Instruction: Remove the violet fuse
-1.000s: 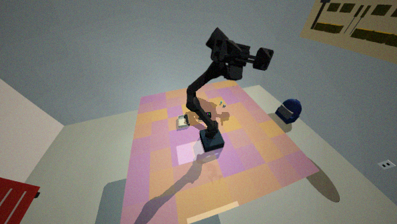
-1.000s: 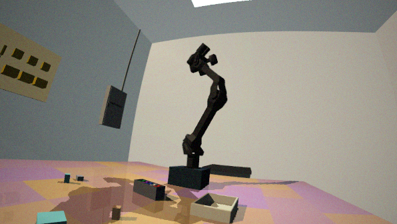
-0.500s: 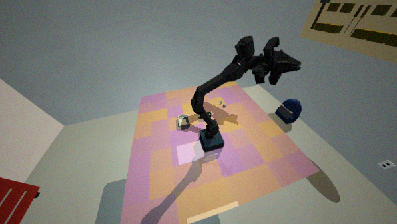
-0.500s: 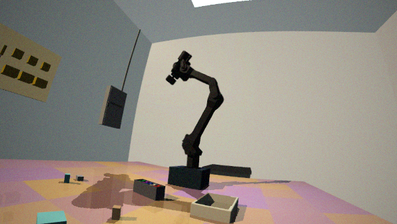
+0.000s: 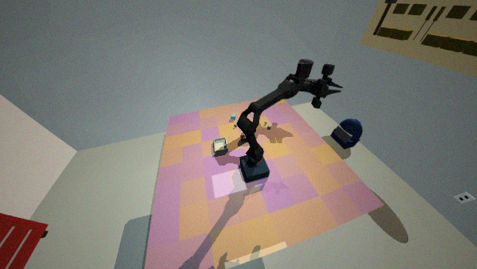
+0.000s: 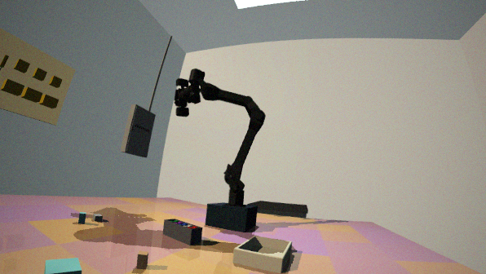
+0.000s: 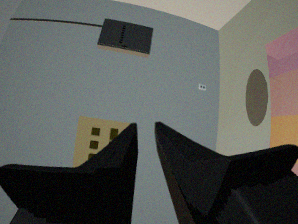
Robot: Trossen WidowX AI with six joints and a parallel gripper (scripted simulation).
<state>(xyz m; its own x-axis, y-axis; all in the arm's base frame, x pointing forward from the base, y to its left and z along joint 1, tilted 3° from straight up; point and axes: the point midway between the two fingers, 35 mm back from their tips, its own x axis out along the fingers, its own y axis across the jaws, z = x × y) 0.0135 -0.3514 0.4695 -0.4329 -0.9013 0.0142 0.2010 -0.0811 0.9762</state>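
Right now my gripper tip is 510 mm above the violet fuse, 350 mm to the right of it and 280 mm short of it. The rest, counted from my gripper tip: blue fuse 510 mm below, 370 mm to the left, 280 mm ahead; then green fuse 510 mm below, 330 mm to the left, 280 mm ahead; then small teal block 520 mm below, 440 mm ahead, 150 mm to the left.
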